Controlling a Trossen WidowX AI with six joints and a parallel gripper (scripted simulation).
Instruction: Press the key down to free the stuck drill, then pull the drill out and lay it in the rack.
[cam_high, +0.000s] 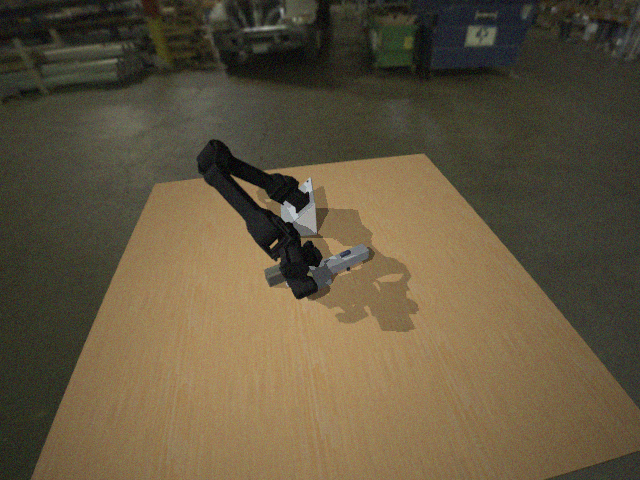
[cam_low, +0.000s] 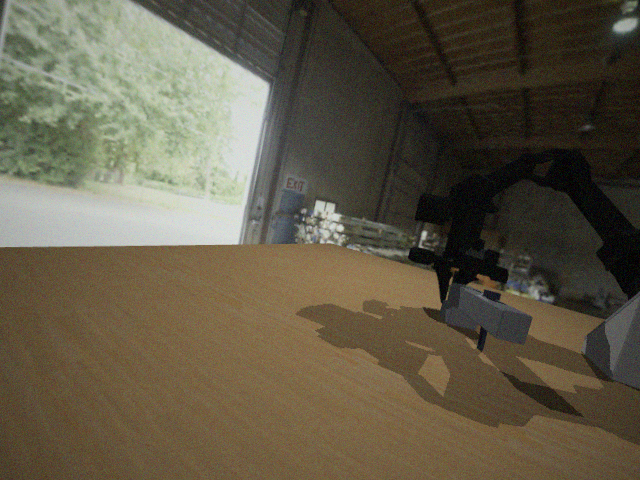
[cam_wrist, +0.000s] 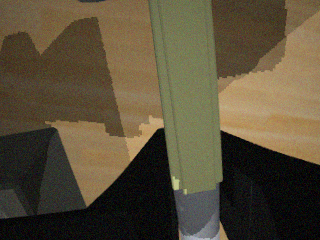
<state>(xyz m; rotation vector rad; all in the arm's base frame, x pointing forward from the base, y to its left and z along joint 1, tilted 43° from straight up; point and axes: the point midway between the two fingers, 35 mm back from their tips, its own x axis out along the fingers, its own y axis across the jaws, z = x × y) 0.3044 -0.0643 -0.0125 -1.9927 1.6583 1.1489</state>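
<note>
My gripper tip is now 40 mm to the right of the drill, 40 mm below it and 10 mm past it. Round my gripper tip: grey block 130 mm to the left, 50 mm behind, 30 mm above; dark blue key 150 mm to the left, 60 mm behind, 40 mm above; dark grey rack 60 mm behind, 50 mm to the right, 10 mm above.
</note>
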